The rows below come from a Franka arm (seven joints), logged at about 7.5 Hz.
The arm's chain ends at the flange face. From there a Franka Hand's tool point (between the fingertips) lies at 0.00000 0.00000 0.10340 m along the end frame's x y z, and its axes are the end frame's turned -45 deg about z.
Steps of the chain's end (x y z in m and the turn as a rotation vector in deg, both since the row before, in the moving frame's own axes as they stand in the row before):
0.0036 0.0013 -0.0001 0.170 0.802 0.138
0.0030 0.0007 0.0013 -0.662 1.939 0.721
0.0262 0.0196 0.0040 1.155 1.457 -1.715
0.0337 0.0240 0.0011 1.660 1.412 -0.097
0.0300 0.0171 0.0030 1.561 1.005 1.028
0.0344 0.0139 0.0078 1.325 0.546 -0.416
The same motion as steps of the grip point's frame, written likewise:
0.0029 0.0043 -0.0001 -0.447 0.687 0.138
0.0032 0.0059 0.0012 -1.839 0.903 0.721
0.0080 0.0327 0.0039 -0.214 1.847 -1.715
0.0108 0.0405 0.0010 0.175 2.172 -0.097
0.0124 0.0326 0.0029 0.393 1.814 1.028
0.0169 0.0332 0.0078 0.551 1.323 -0.416

